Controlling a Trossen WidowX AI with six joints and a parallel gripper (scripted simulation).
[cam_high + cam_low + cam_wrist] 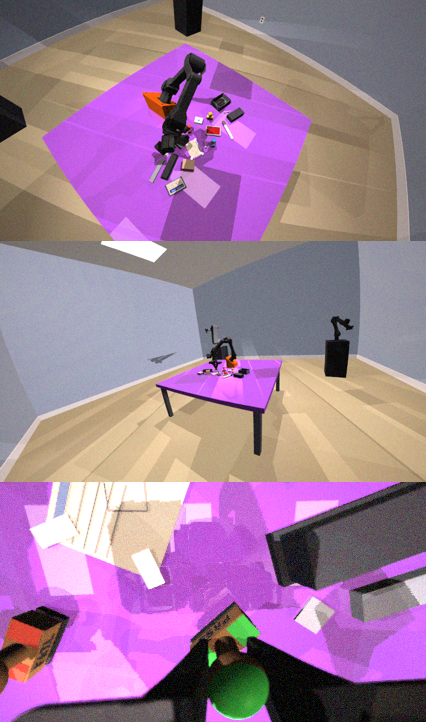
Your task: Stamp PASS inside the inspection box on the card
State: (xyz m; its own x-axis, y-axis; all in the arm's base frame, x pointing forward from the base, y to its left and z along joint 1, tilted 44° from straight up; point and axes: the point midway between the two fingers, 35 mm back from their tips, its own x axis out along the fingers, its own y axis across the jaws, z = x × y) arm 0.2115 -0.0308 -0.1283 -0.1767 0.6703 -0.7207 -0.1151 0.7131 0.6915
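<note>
My gripper tip is now 90 mm short of the red ink pad, 230 mm to the right of it and 30 mm above it. From my gripper tip the other things lie so: green-knobbed PASS stamp right at my gripper tip; then black block 80 mm ahead, 90 mm to the right, 20 mm below; then cream card 90 mm ahead, 70 mm to the left, 40 mm below.
</note>
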